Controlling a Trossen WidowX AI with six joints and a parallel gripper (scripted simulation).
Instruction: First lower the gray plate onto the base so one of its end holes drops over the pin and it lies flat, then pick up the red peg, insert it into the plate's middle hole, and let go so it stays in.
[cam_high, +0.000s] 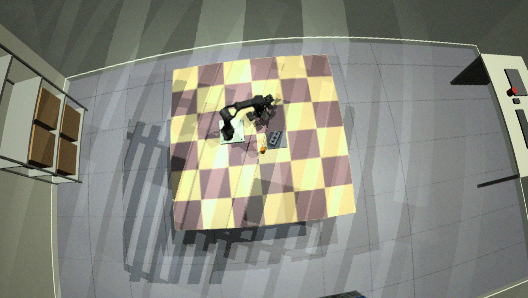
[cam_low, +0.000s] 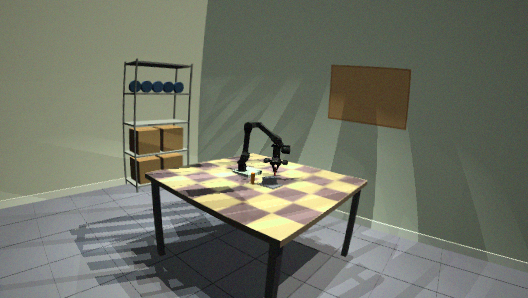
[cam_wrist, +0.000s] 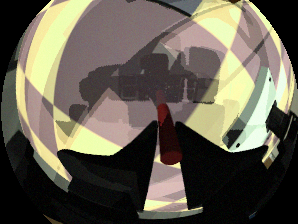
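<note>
The gray plate is 170 mm to the right of my gripper tip, 100 mm ahead of it and 10 mm above it. Also, from my gripper tip: red peg: right at my gripper tip; small orange cylinder: 260 mm to the right, 20 mm ahead; gray base: 160 mm to the right, 110 mm ahead, 30 mm below.
</note>
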